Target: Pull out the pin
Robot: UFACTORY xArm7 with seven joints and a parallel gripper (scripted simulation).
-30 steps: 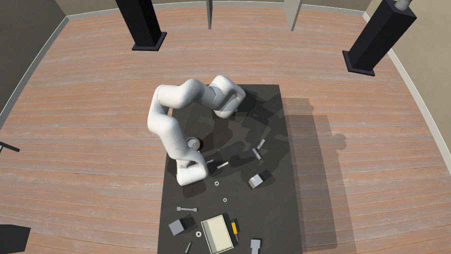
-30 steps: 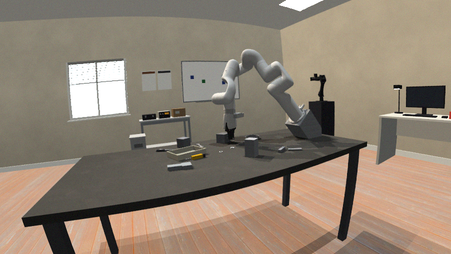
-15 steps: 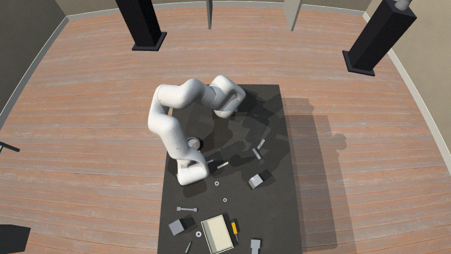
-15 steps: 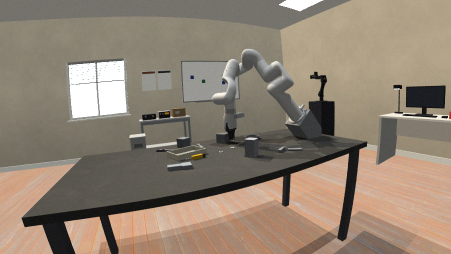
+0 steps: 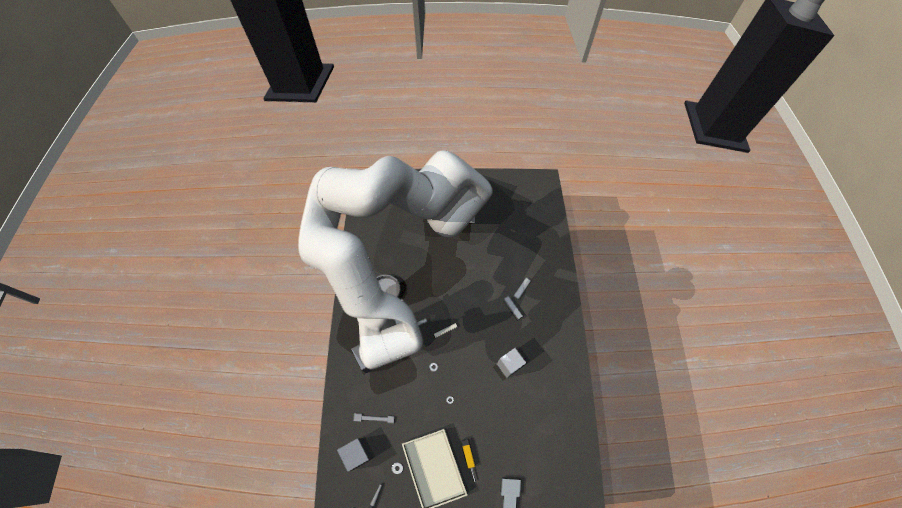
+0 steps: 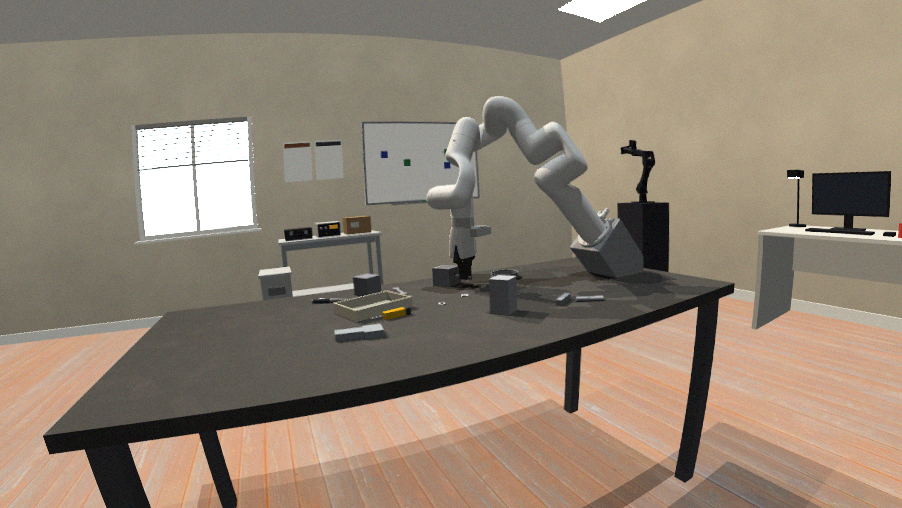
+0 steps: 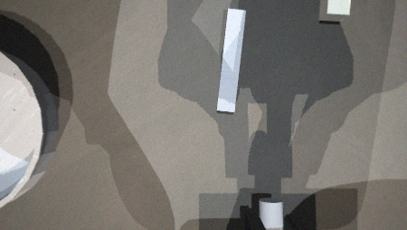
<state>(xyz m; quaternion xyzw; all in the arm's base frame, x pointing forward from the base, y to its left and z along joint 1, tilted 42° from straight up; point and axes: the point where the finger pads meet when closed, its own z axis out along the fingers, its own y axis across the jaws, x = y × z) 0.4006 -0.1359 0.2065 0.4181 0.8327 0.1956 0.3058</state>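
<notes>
My hand is 70 mm past the grey bar, 60 mm to the right of it and 40 mm above it. Round my hand: round dish (170 mm behind, 60 mm to the right, 30 mm below); then cream bar (150 mm to the left, 70 mm behind, 40 mm below); then taller grey block (350 mm to the left, 10 mm ahead, 10 mm above).
</notes>
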